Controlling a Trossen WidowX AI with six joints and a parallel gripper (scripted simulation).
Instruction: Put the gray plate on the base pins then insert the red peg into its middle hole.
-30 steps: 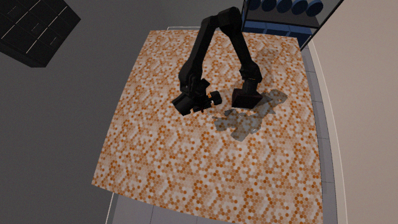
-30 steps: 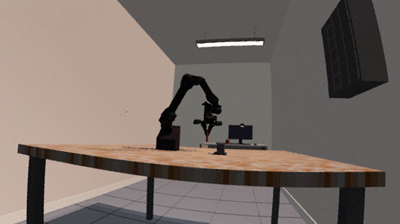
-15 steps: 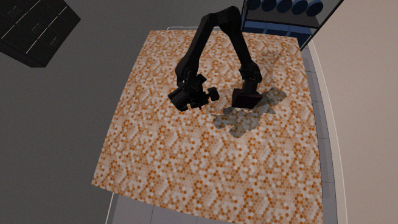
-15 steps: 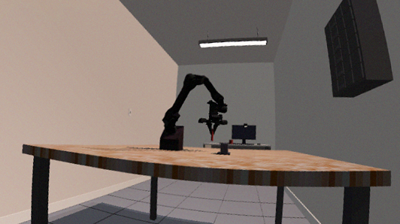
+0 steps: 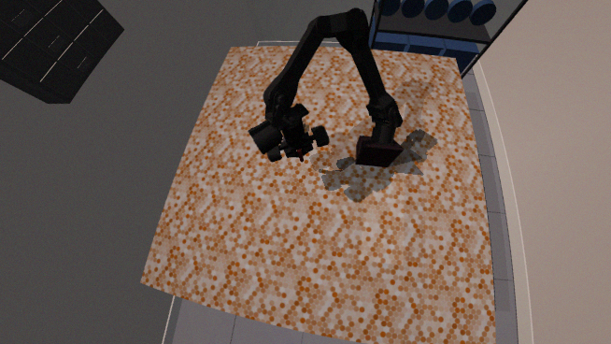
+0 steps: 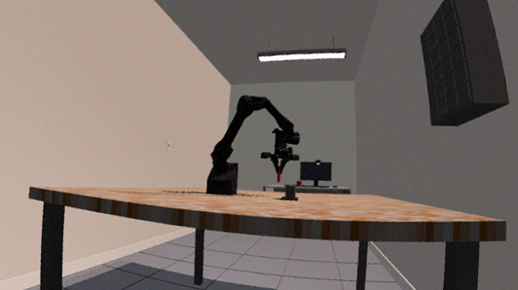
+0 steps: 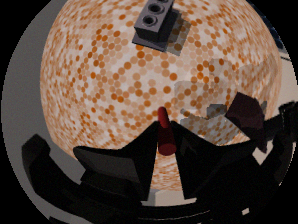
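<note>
The gray plate lies 8 cm ahead of my gripper tip, 16 cm to the right of it and 7 cm below it. From my gripper tip the other things lie so: red peg right at my gripper tip; base 7 cm ahead, 16 cm to the right, 11 cm below.
</note>
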